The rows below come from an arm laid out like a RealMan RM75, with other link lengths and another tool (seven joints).
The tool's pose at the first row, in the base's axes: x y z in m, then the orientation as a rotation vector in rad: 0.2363, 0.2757, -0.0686, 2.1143, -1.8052, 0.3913
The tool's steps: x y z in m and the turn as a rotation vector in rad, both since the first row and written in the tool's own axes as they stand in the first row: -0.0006, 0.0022, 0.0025, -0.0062, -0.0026, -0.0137; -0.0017, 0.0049, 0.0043, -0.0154, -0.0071, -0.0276; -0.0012, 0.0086, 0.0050, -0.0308, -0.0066, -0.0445; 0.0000, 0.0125, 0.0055, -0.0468, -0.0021, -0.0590; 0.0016, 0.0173, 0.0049, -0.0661, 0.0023, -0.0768; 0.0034, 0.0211, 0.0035, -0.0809, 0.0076, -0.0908; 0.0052, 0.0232, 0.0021, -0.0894, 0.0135, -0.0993; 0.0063, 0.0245, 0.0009, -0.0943, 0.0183, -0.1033; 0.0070, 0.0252, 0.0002, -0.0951, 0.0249, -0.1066; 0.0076, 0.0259, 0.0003, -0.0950, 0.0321, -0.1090; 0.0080, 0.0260, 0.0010, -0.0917, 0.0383, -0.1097; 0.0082, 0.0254, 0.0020, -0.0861, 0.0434, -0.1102
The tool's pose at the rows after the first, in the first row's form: 0.2340, 0.2749, -0.0710, 2.1228, -1.7901, 0.3792; 0.2312, 0.2747, -0.0728, 2.1304, -1.7753, 0.3622; 0.2276, 0.2735, -0.0730, 2.1332, -1.7532, 0.3435; 0.2239, 0.2716, -0.0727, 2.1312, -1.7316, 0.3289; 0.2194, 0.2698, -0.0711, 2.1293, -1.7057, 0.3103; 0.2160, 0.2682, -0.0688, 2.1269, -1.6845, 0.2979; 0.2142, 0.2669, -0.0667, 2.1242, -1.6703, 0.2935; 0.2131, 0.2662, -0.0650, 2.1211, -1.6624, 0.2926; 0.2125, 0.2658, -0.0640, 2.1194, -1.6552, 0.2974; 0.2119, 0.2651, -0.0638, 2.1172, -1.6487, 0.3040; 0.2119, 0.2645, -0.0643, 2.1165, -1.6453, 0.3129; 0.2125, 0.2639, -0.0652, 2.1179, -1.6430, 0.3230
